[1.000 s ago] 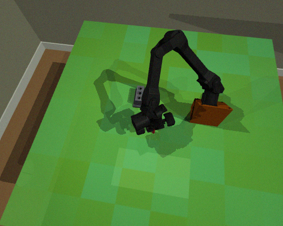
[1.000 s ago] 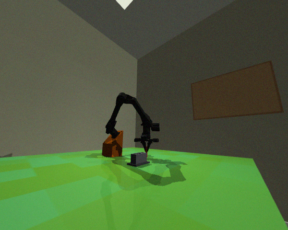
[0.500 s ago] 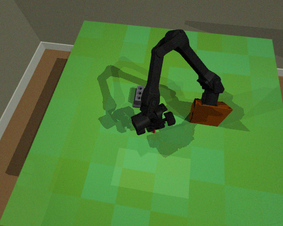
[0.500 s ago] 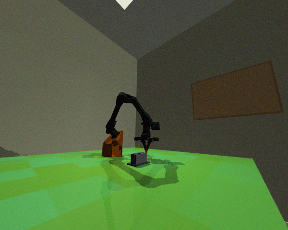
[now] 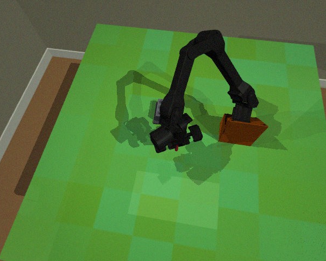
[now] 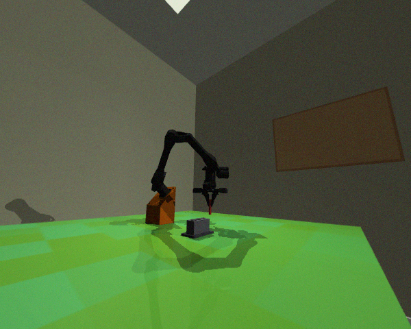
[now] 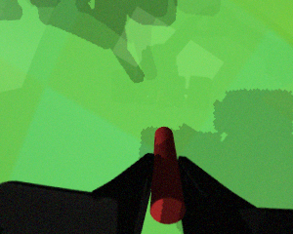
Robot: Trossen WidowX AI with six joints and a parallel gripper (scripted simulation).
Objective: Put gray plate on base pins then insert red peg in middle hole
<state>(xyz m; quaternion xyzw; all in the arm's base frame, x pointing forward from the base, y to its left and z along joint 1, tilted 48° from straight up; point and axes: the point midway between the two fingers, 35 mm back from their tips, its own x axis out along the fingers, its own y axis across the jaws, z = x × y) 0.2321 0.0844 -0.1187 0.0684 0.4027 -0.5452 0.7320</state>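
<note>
Right now the gray plate is 120 mm ahead of my gripper tip, 190 mm to the right of it and 50 mm below it. Also, from my gripper tip: red peg right at my gripper tip.
</note>
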